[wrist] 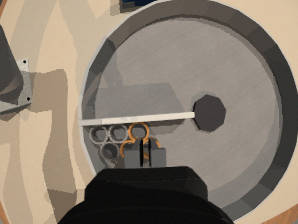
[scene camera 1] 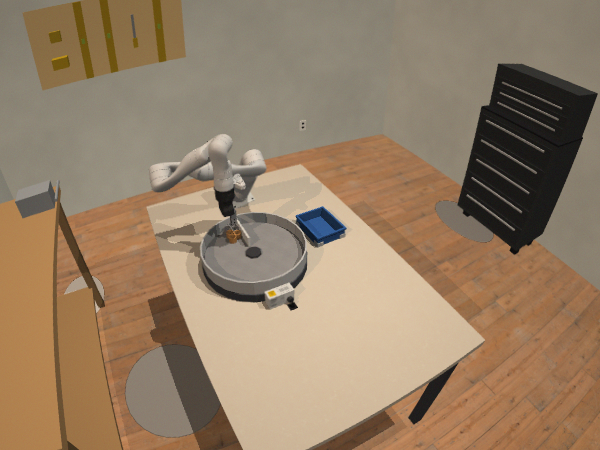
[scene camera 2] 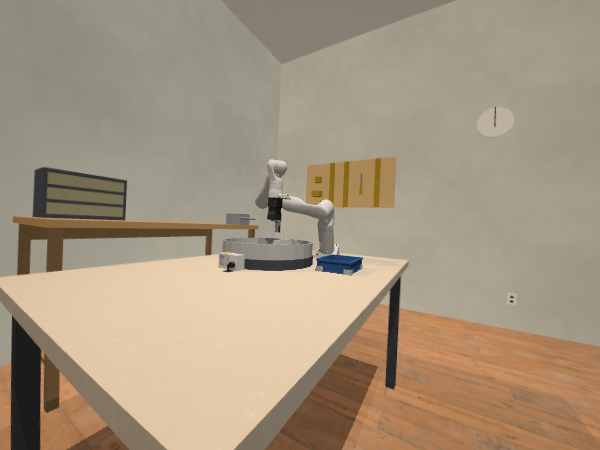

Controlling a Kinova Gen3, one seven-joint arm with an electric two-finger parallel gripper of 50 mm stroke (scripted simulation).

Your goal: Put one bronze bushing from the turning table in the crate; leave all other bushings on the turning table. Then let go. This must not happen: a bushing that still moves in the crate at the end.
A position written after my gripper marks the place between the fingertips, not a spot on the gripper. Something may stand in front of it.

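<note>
My gripper [wrist: 145, 148] is here in the scene, and along with it I can see a grey turning table [wrist: 187, 63].
</note>
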